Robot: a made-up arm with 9 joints. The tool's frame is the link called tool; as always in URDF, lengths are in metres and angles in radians. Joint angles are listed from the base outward. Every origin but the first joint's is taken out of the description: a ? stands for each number. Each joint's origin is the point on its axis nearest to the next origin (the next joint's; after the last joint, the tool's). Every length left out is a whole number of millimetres.
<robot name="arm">
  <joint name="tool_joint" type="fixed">
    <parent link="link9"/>
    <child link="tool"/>
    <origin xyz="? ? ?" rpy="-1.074 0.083 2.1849"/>
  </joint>
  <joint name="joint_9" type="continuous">
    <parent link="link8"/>
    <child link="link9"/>
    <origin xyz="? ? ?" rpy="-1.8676 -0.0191 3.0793"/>
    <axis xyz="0 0 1"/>
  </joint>
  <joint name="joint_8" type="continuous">
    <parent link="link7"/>
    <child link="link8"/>
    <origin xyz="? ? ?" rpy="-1.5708 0 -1.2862"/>
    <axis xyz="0 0 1"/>
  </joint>
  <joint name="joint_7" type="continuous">
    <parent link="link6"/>
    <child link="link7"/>
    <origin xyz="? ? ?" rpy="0 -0.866 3.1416"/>
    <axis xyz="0 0 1"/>
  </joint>
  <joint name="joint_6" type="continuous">
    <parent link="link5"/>
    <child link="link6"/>
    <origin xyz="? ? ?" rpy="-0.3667 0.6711 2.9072"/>
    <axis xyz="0 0 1"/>
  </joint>
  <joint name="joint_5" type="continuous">
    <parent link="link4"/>
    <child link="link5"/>
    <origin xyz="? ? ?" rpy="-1.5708 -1.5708 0"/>
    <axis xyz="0 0 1"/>
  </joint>
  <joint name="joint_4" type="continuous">
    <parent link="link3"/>
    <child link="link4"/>
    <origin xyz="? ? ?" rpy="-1.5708 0 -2.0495"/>
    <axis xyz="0 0 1"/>
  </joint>
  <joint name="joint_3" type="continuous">
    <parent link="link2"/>
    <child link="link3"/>
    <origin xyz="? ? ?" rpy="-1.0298 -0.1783 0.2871"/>
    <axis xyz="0 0 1"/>
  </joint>
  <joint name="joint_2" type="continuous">
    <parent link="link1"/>
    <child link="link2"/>
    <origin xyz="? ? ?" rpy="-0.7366 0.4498 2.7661"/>
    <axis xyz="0 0 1"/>
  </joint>
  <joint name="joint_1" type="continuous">
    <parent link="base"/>
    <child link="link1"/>
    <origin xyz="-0.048 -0.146 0.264" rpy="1.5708 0 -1.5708"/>
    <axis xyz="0 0 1"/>
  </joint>
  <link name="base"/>
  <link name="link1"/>
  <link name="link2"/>
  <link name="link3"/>
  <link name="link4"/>
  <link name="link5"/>
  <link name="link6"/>
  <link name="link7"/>
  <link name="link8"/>
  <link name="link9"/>
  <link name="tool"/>
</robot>
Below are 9 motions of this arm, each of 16 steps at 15 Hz.
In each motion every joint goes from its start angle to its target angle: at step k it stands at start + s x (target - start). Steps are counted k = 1, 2, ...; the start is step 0. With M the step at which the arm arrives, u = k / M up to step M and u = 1 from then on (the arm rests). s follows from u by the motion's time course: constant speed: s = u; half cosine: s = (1 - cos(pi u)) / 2; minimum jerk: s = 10 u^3 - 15 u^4 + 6 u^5.
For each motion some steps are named. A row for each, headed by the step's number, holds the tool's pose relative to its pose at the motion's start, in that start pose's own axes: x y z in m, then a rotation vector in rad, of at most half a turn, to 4 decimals.
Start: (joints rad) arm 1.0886 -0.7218 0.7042 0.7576 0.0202 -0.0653 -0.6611 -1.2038 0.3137
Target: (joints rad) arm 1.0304 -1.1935 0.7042 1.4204 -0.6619 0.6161 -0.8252 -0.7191 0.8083
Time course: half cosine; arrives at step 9
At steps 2, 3, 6, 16:
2: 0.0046 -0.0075 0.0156 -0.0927 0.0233 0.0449
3: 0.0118 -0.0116 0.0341 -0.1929 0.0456 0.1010
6: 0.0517 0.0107 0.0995 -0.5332 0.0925 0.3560
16: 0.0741 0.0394 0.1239 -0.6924 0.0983 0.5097

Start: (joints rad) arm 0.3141 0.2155 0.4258 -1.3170 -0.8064 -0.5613 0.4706 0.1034 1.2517
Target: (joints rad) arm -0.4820 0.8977 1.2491 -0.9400 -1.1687 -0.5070 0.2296 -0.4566 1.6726
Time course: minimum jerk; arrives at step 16
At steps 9, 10, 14, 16:
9: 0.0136 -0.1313 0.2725 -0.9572 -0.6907 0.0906
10: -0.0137 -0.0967 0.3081 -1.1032 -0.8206 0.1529
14: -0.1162 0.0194 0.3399 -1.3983 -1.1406 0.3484
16: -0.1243 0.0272 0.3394 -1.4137 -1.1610 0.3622

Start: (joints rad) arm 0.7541 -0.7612 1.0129 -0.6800 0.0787 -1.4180 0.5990 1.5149 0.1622
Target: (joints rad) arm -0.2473 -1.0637 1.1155 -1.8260 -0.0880 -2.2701 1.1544 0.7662 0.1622
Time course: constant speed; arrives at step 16
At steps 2, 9, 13, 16:
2: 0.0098 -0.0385 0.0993 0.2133 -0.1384 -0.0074
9: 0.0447 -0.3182 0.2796 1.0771 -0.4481 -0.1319
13: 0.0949 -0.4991 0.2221 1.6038 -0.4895 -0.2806
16: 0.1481 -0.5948 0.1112 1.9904 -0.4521 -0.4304

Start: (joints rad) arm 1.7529 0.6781 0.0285 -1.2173 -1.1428 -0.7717 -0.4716 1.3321 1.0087
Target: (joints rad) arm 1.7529 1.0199 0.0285 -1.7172 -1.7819 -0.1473 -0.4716 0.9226 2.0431
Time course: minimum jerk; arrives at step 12
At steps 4, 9, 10, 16:
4: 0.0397 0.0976 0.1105 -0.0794 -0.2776 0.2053
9: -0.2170 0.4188 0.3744 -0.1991 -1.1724 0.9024
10: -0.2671 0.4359 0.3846 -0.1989 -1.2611 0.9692
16: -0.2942 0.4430 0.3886 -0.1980 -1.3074 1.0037

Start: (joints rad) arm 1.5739 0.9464 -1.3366 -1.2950 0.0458 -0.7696 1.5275 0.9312 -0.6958
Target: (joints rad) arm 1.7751 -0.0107 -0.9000 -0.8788 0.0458 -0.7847 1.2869 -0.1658 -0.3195
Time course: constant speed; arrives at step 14
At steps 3, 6, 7, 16:
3: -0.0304 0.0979 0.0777 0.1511 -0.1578 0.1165
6: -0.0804 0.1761 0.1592 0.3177 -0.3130 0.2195
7: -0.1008 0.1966 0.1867 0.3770 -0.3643 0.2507
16: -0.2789 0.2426 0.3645 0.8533 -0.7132 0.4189

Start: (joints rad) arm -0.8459 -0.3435 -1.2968 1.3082 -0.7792 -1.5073 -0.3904 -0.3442 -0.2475
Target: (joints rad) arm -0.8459 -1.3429 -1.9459 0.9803 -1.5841 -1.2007 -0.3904 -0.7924 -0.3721
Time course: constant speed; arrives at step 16
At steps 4, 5, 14, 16:
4: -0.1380 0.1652 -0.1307 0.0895 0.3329 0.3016
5: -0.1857 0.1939 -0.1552 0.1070 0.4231 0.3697
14: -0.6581 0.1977 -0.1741 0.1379 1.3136 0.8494
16: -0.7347 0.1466 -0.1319 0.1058 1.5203 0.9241

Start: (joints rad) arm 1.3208 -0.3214 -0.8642 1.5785 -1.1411 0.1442 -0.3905 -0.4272 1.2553
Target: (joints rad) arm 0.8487 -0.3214 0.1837 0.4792 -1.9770 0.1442 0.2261 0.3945 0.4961
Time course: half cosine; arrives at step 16
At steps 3, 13, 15, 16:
3: -0.0099 0.0288 -0.0435 0.1764 0.0989 -0.0507
13: -0.0219 0.1817 -0.2356 1.3779 0.8430 -0.6930
15: -0.0348 0.1759 -0.2617 1.4281 0.9058 -0.7709
16: -0.0370 0.1751 -0.2651 1.4338 0.9141 -0.7811

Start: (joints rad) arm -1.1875 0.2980 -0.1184 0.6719 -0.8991 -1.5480 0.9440 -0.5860 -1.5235
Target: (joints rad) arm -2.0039 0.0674 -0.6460 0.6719 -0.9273 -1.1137 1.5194 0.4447 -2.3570
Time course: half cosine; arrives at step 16
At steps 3, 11, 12, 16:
3: -0.0192 -0.0632 -0.0117 -0.1974 0.0212 -0.1176
11: -0.3370 -0.1756 0.3337 -1.5407 -0.2692 -1.1000
12: -0.3643 -0.1296 0.3688 -1.6544 -0.3581 -1.1636
16: -0.4018 -0.0278 0.4159 -1.8506 -0.5528 -1.2347

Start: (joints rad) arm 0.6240 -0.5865 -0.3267 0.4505 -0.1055 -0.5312 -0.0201 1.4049 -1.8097
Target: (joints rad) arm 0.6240 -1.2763 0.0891 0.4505 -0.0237 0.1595 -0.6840 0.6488 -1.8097
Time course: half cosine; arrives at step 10
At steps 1, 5, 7, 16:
1: 0.0081 0.0044 0.0043 -0.0034 -0.0137 0.0027
5: 0.1669 0.0563 0.0930 -0.0826 -0.2208 0.0117
7: 0.2656 0.0551 0.1563 -0.1189 -0.3004 -0.0161
16: 0.3316 0.0402 0.2078 -0.1273 -0.3423 -0.0439

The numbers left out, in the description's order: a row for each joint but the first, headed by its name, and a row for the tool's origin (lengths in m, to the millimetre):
tool: -0.074 0.464 0
joint_9: 0.036 0.091 0
joint_8: -0.007 -0.026 0
joint_7: -0.212 -0.021 0
joint_6: 0.009 0.029 0
joint_5: 0.03 -0.084 0
joint_4: -0.037 -0.036 0
joint_3: 0.132 -0.254 0
joint_2: 0.071 0.124 0

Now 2 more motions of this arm.
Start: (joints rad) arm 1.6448 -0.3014 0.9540 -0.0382 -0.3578 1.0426 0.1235 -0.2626 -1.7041
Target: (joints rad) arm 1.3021 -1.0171 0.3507 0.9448 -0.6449 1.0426 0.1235 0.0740 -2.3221
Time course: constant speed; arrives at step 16
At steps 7, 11, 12, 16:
7: -0.4656 -0.3259 -0.1727 -0.3563 0.8232 -0.1376
11: -0.6838 -0.5676 -0.0439 -0.6546 1.1688 -0.3427
12: -0.7236 -0.6227 0.0089 -0.7357 1.2348 -0.4091
16: -0.8197 -0.7929 0.2653 -1.0647 1.3989 -0.7345

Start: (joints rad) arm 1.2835 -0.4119 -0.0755 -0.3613 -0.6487 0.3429 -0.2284 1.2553 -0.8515
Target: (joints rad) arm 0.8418 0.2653 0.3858 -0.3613 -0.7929 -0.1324 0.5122 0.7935 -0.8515
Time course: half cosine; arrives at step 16
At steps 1, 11, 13, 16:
1: -0.0003 0.0026 0.0041 0.0176 -0.0037 0.0018
11: -0.0051 -0.0852 0.3156 1.3880 -0.1982 -0.0982
13: 0.0026 -0.1473 0.3328 1.6122 -0.2106 -0.1806
16: 0.0082 -0.1872 0.3338 1.7428 -0.2147 -0.2427

